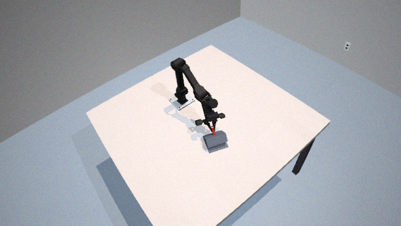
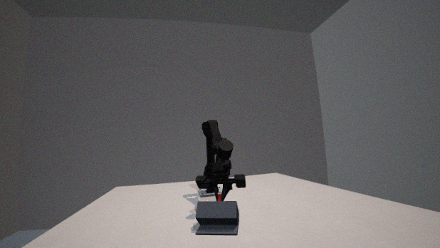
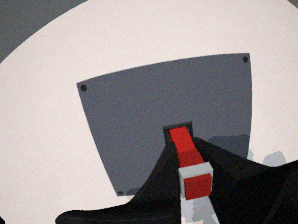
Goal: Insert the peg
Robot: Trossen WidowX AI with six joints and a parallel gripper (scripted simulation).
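Right now the peg is 10 mm behind my gripper tip and 10 mm above it. Also, from my gripper tip: dark grey sloped panel (30 mm below, 20 mm ahead, 10 mm to the right).
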